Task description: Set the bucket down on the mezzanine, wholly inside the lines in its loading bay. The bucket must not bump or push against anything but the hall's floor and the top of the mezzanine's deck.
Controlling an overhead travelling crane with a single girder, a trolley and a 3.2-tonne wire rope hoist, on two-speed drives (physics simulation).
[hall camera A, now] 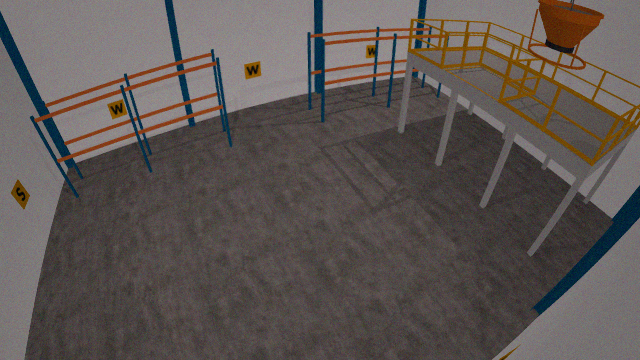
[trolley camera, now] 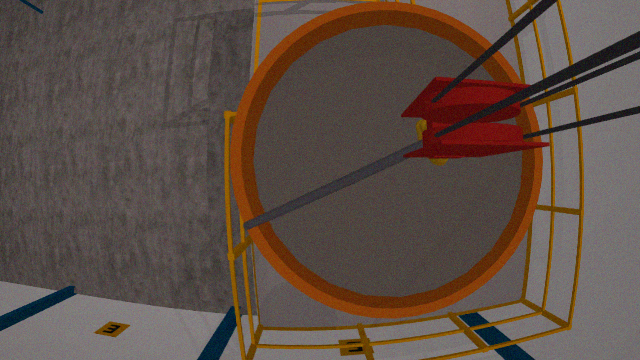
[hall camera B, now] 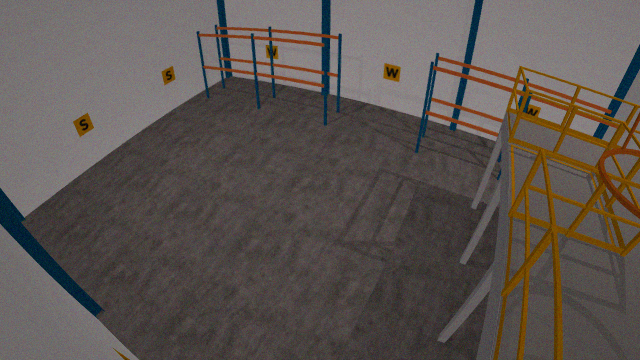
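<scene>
The orange bucket (hall camera A: 570,25) (trolley camera: 237,160) hangs upright in the air with its base ring above the mezzanine (hall camera A: 585,115) (hall camera B: 590,320) (trolley camera: 280,310). In hall camera B part of its base ring (hall camera B: 603,172) shows at the right edge, seen over yellow railings. The trolley view looks into the bucket, whose rim covers much of the deck. My gripper, a yellow hook (trolley camera: 425,144) under a red block, is shut on the bucket's grey bail. Faint pale lines show on the deck in hall camera B; the bucket hides much of the deck in the trolley view.
Yellow railings (hall camera A: 557,107) (hall camera B: 553,250) (trolley camera: 228,190) edge the deck; inner rails cross it near its middle. In the trolley view the rim overlaps the left railing in the picture. Blue and orange racks (hall camera A: 124,102) (hall camera B: 256,75) stand along the W wall.
</scene>
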